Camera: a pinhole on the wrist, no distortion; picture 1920 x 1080 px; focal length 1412.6 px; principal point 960.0 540.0 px. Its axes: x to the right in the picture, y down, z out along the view. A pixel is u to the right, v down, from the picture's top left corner.
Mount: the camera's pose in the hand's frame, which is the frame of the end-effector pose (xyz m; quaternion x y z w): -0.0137 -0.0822 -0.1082 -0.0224 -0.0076 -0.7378 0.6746
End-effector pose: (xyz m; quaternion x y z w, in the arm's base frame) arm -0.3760 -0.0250 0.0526 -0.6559 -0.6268 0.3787 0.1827
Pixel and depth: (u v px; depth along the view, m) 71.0 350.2 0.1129
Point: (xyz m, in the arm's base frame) -0.3796 -0.0438 0.0607
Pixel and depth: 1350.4 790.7 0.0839
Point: -0.4294 -0.0033 0.1413
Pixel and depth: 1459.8 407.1 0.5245
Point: -0.8440 -0.1541 -0.0319
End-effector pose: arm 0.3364 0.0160 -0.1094 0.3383 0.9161 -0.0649 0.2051
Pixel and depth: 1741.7 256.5 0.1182
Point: 0.2779 -0.1184 -0.1071
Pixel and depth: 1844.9 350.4 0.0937
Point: 0.2649 -0.1018 -0.0891
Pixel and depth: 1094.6 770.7 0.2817
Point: 0.3036 -0.0846 -0.2840
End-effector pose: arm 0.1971 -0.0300 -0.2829 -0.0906 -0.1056 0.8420 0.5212
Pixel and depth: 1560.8 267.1 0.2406
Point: 0.3349 -0.0247 -0.1018
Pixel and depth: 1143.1 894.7 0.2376
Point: 0.2349 0.0497 -0.1311
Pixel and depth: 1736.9 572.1 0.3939
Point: 0.3687 0.0546 0.0777
